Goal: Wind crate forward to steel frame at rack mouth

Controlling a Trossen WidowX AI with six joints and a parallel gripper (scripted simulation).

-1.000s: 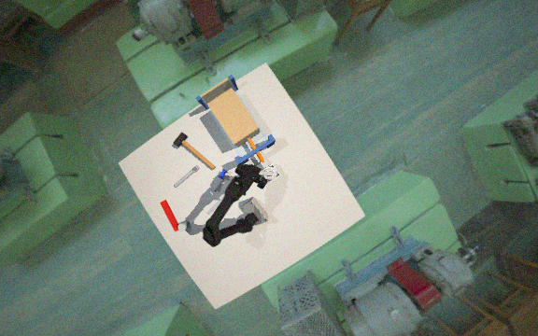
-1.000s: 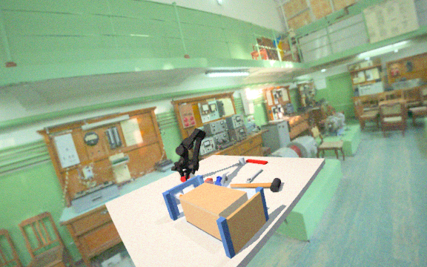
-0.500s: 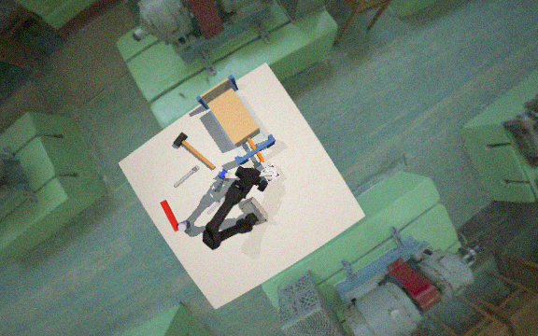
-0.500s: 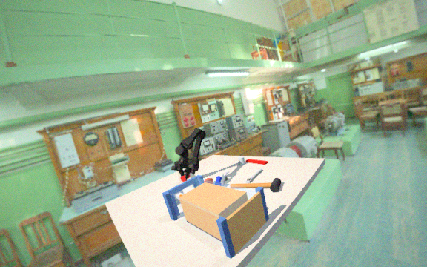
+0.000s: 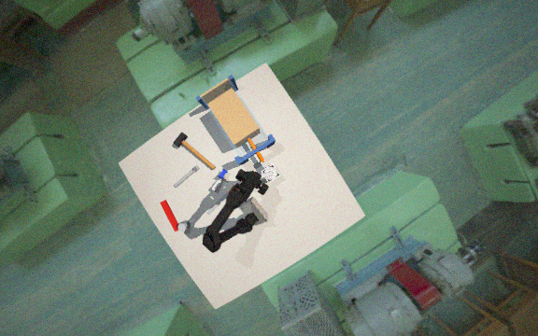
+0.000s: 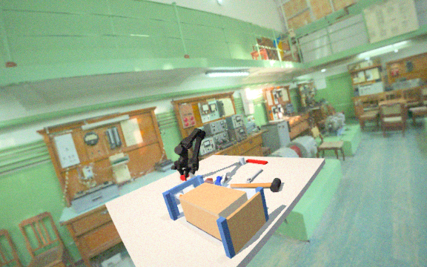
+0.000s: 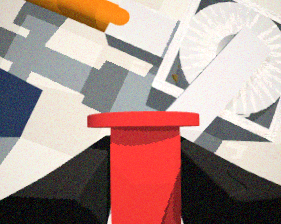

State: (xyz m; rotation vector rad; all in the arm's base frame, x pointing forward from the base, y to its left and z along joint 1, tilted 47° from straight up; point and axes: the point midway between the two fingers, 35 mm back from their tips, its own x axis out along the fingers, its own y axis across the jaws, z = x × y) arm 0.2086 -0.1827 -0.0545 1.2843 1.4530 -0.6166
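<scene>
The winch is 100 mm below my gripper tip, 90 mm to the right of it and 60 mm behind it. The rest, counted from my gripper tip: blue steel frame 120 mm ahead, 90 mm to the right, 30 mm below; then blue knob 180 mm to the left, 130 mm ahead, 90 mm below; then red knob 20 mm to the left, 10 mm behind.
</scene>
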